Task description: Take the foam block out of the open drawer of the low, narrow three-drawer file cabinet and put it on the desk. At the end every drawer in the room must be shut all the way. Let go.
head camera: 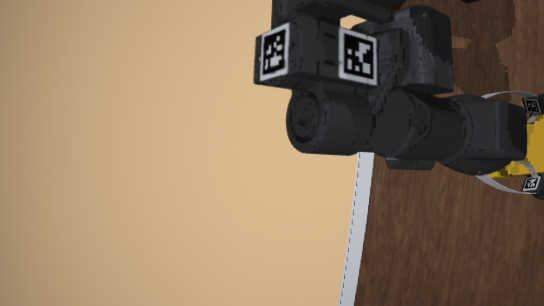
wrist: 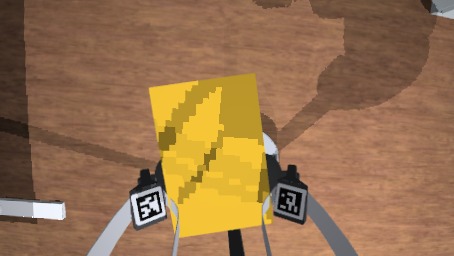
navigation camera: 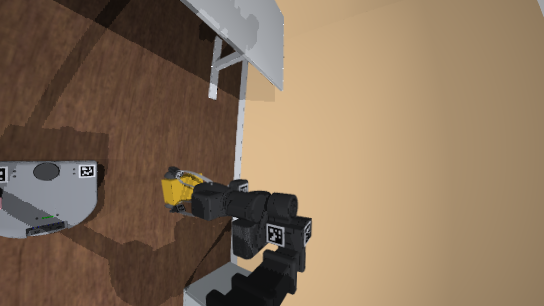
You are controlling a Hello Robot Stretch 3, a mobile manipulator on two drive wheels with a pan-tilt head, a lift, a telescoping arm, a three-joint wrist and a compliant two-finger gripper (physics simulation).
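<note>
The yellow foam block (head camera: 537,145) (navigation camera: 171,193) (wrist: 240,110) is between the two fingers of my gripper (head camera: 533,150) (navigation camera: 176,190) (wrist: 219,171), which is shut on it. The block is held in the air above the brown floor, tilted slightly in the wrist view, and is cut off by the right edge of the head view. The white desk (navigation camera: 265,40) shows in part at the top of the navigation view, apart from the gripper. A grey-white furniture top (navigation camera: 212,282) shows at the bottom there, partly behind the arm; I cannot tell whether it is the file cabinet. No drawer shows.
The desk's white leg (navigation camera: 213,75) (wrist: 32,209) stands over the floor. My robot base (navigation camera: 75,197) is at the left of the navigation view. A white baseboard (head camera: 357,240) (navigation camera: 238,155) runs along the tan wall (head camera: 150,150) (navigation camera: 400,150). A pale corner shows at the wrist view's top right.
</note>
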